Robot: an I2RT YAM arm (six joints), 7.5 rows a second.
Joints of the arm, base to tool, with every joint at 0 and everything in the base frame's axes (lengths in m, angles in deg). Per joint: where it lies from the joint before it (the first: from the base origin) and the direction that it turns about. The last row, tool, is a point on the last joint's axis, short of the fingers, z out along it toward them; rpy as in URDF.
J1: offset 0 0 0.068 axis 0 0 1
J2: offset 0.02 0.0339 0.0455 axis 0 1 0
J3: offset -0.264 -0.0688 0 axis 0 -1 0
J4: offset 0.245 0.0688 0.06 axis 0 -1 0
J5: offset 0.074 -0.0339 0.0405 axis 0 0 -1
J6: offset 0.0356 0 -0.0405 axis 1 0 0
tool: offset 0 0 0 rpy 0 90 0
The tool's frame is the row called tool.
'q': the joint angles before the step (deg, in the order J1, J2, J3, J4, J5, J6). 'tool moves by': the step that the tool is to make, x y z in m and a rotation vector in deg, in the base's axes. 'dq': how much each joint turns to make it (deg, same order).
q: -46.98, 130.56, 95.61, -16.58, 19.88, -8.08
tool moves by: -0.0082, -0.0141, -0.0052, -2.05, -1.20, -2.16
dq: -1.75, 1.13, -0.01, 3.46, 0.63, 0.01
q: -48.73, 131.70, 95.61, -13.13, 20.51, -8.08
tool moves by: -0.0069, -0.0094, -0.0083, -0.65, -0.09, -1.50
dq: -1.27, 1.27, 0.01, 1.84, 0.42, -0.07
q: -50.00, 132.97, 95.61, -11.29, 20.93, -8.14
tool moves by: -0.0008, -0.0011, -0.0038, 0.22, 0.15, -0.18
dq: -0.15, 0.48, 0.00, 0.20, 0.00, 0.04
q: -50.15, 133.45, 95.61, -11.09, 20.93, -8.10
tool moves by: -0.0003, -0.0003, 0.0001, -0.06, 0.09, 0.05
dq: -0.05, -0.01, 0.00, 0.04, 0.02, -0.15
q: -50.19, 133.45, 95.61, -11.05, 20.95, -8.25
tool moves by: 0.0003, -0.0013, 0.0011, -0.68, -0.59, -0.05
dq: -0.07, -0.01, -0.02, 0.91, -0.03, 0.00
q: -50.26, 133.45, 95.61, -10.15, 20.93, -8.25
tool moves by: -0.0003, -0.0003, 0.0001, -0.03, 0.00, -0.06
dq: -0.05, 0.00, 0.01, 0.01, 0.02, 0.00
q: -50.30, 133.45, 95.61, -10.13, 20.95, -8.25
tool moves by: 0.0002, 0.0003, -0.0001, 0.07, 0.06, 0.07
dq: 0.04, 0.00, 0.00, -0.08, -0.02, -0.03
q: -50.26, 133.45, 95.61, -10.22, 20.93, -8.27
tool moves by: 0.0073, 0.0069, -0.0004, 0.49, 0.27, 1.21
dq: 1.13, -0.04, 0.01, -0.60, -0.13, 0.02
